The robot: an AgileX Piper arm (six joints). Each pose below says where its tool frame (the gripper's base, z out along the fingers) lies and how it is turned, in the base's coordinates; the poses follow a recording.
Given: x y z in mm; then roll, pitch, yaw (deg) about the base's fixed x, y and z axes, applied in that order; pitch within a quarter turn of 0, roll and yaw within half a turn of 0.
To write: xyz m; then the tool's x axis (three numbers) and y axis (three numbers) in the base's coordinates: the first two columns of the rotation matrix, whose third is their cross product. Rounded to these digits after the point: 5 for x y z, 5 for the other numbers.
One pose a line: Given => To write
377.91 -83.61 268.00 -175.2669 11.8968 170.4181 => 0.37791 -0.08361 0.26800 -0.96487 0.16288 -0.20615 0.18266 0.97985 -0.08074
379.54 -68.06 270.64 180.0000 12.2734 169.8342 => 0.37954 -0.06806 0.27064 -0.96180 0.17246 -0.21258 0.17650 0.98430 0.00000
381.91 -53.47 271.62 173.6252 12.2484 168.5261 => 0.38191 -0.05347 0.27162 -0.95771 0.19439 -0.21215 0.17461 0.97864 0.10850
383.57 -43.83 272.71 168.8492 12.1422 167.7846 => 0.38357 -0.04383 0.27271 -0.95549 0.20685 -0.21034 0.16784 0.96751 0.18907
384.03 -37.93 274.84 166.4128 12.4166 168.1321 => 0.38403 -0.03793 0.27484 -0.95573 0.20085 -0.21502 0.15047 0.96162 0.22943
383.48 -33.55 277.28 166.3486 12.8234 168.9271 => 0.38348 -0.03355 0.27728 -0.95691 0.18727 -0.22195 0.13522 0.96372 0.23013
